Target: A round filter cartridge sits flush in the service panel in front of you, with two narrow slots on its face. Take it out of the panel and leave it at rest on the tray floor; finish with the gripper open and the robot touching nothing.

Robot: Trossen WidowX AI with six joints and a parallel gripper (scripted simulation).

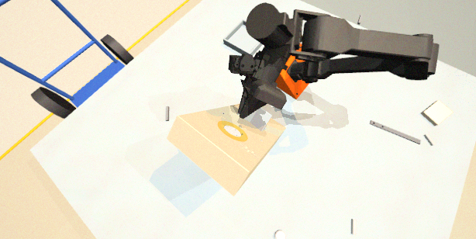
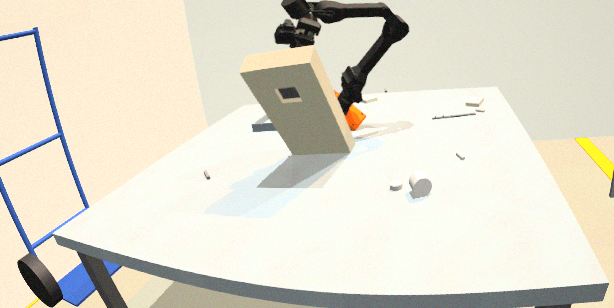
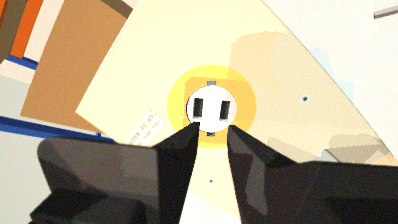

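The white round filter cartridge lies 50 mm ahead of my gripper tip and 30 mm below it. From my gripper tip the other things lie so: grey tray 410 mm behind, 260 mm to the right, 270 mm below; tan service panel 110 mm below.
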